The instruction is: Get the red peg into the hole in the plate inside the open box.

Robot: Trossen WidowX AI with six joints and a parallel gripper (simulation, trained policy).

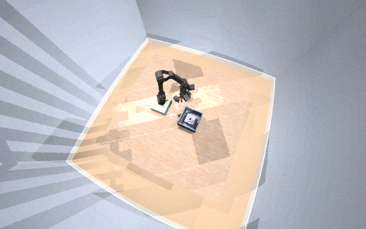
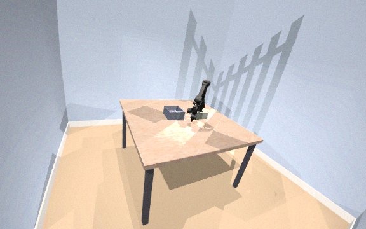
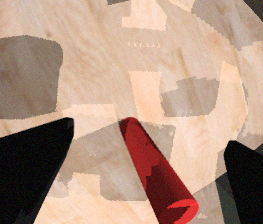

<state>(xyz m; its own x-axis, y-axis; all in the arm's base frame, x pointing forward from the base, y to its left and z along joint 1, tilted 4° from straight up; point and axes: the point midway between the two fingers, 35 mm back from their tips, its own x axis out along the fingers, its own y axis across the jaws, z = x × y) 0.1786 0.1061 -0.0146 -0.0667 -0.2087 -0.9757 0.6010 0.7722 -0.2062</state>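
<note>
The red peg is 10 mm to the left of my gripper tip and 10 mm above it. The rest, counted from my gripper tip: grey plate (150 mm ahead, 160 mm to the right, 10 mm above); then dark box (150 mm ahead, 160 mm to the right, 10 mm below).
</note>
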